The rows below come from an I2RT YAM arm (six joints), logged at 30 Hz.
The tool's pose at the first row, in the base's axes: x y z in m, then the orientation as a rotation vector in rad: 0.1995, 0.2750, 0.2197, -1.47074, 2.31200, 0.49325
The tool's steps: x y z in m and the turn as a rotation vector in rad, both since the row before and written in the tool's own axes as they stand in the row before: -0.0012, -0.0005, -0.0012, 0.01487, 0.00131, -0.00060; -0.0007, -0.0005, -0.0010, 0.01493, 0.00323, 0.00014; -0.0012, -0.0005, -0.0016, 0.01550, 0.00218, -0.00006; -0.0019, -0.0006, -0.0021, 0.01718, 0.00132, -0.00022; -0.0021, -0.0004, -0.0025, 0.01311, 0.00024, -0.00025; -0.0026, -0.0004, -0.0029, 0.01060, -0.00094, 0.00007; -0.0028, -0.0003, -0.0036, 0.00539, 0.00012, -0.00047; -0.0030, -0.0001, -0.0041, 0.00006, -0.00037, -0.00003
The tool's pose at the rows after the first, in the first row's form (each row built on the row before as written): 0.2003, 0.2752, 0.2213, -1.46527, 2.31123, 0.47406; 0.2009, 0.2751, 0.2225, -1.46000, 2.31244, 0.45384; 0.2016, 0.2751, 0.2244, -1.45404, 2.31249, 0.43356; 0.2026, 0.2754, 0.2271, -1.44695, 2.31142, 0.41179; 0.2034, 0.2758, 0.2303, -1.44118, 2.30984, 0.39569; 0.2043, 0.2764, 0.2341, -1.43561, 2.30784, 0.38350; 0.2050, 0.2769, 0.2386, -1.43363, 2.30687, 0.37679; 0.2055, 0.2775, 0.2436, -1.43345, 2.30655, 0.37694
